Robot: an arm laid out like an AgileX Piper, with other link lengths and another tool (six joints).
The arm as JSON. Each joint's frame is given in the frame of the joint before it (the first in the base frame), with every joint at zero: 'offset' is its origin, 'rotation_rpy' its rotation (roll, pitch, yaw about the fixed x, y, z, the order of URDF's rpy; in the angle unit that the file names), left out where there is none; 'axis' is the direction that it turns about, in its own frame. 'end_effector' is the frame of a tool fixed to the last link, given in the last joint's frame.
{
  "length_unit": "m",
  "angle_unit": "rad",
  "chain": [
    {
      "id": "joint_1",
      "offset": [
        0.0,
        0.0,
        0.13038
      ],
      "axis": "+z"
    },
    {
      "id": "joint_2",
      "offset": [
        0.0,
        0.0,
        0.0
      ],
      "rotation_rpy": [
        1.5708,
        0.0,
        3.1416
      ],
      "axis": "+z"
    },
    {
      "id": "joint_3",
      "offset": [
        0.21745,
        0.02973,
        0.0
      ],
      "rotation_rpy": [
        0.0,
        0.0,
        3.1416
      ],
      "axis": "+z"
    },
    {
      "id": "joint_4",
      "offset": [
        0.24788,
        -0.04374,
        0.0
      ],
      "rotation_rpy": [
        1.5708,
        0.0,
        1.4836
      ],
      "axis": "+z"
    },
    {
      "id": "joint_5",
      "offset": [
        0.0,
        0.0,
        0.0
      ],
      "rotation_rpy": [
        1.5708,
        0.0,
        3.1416
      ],
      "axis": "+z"
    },
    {
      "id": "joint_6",
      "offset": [
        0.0,
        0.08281,
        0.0
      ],
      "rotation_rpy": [
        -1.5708,
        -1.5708,
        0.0
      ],
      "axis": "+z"
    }
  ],
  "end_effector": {
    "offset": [
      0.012,
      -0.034,
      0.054
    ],
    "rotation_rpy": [
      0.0,
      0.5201,
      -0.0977
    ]
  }
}
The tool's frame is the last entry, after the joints.
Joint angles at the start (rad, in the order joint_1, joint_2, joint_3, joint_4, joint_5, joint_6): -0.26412 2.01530 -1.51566 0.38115 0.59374 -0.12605
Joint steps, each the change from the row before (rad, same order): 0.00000 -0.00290 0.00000 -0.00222 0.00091 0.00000; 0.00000 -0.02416 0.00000 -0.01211 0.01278 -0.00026; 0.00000 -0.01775 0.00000 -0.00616 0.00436 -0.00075; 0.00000 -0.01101 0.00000 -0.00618 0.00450 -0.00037; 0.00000 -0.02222 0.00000 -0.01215 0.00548 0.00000; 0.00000 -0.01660 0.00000 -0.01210 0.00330 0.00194; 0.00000 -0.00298 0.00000 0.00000 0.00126 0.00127; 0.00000 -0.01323 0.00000 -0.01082 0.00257 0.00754
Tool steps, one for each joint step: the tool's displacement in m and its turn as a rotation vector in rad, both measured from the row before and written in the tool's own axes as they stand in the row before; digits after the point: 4 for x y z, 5 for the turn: 0.0005 0.0005 -0.0008 -0.00023 -0.00074 -0.00294; 0.0051 0.0036 -0.0064 -0.00074 -0.00176 -0.01797; 0.0037 0.0034 -0.0045 -0.00598 -0.00111 -0.01428; 0.0022 0.0018 -0.0030 -0.00104 -0.00170 -0.00940; 0.0042 0.0040 -0.0060 -0.00576 -0.00429 -0.01977; 0.0028 0.0030 -0.0046 -0.00445 -0.00530 -0.01532; 0.0008 0.0005 -0.0007 -0.00182 0.00042 -0.00023; 0.0023 0.0025 -0.0037 -0.00606 -0.00502 -0.00773
